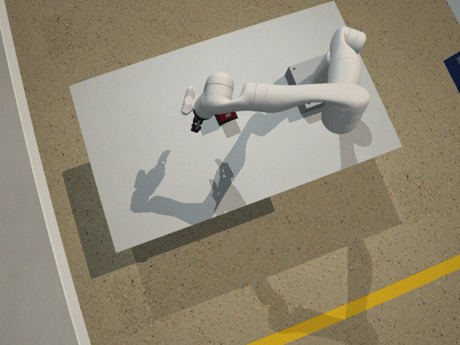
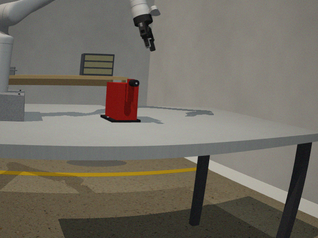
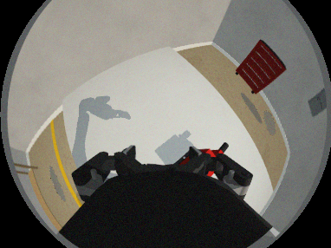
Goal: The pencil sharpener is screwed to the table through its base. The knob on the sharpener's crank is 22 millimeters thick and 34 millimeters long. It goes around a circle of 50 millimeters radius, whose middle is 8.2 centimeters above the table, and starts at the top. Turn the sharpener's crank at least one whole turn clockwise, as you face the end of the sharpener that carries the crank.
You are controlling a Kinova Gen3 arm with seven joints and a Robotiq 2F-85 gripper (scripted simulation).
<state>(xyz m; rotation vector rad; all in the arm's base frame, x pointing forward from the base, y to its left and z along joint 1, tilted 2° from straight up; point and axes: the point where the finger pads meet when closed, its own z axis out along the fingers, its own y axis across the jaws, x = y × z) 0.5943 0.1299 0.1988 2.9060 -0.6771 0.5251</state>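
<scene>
Right now the black crank knob is 9 cm behind my hand, 19 cm to the right of it and 13 cm below it.
</scene>
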